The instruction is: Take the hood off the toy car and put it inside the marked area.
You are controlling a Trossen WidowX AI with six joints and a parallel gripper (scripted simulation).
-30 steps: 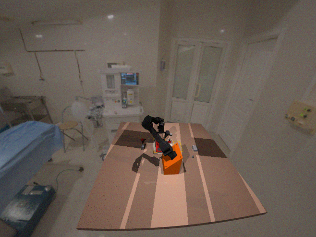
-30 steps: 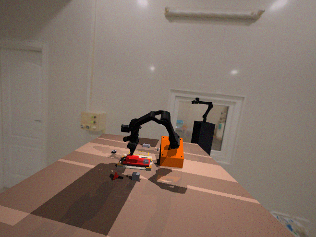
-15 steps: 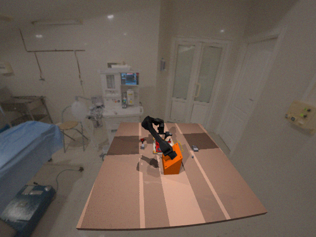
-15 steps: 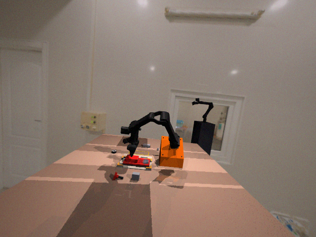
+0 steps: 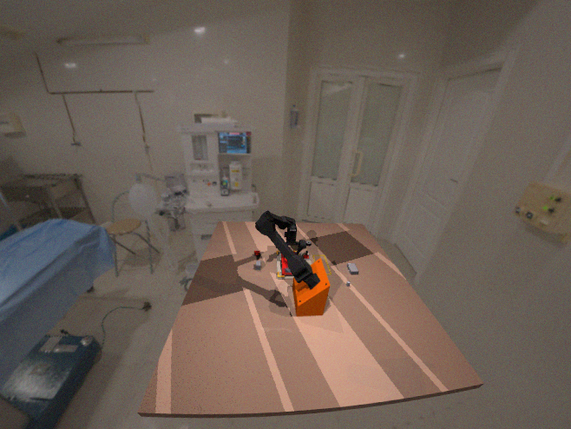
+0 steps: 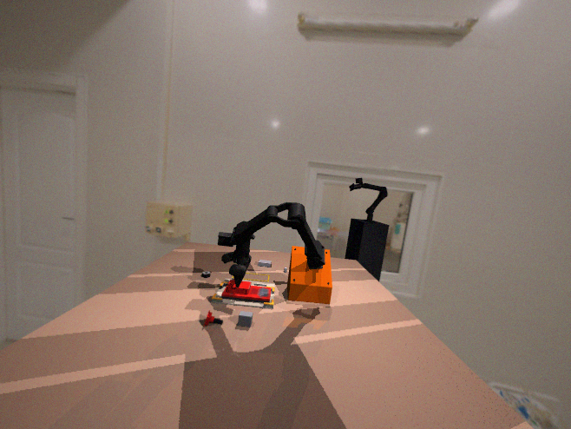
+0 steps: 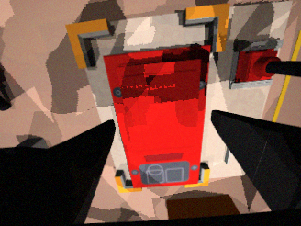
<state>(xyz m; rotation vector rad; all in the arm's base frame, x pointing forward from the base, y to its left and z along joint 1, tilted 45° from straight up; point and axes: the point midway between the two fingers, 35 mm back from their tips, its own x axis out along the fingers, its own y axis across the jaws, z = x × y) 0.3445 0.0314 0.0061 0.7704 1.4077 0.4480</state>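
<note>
My gripper tip is 20 mm above the hood. From my gripper tip the other things lie so: wheel 170 mm ahead, 190 mm to the right, 50 mm below.
</note>
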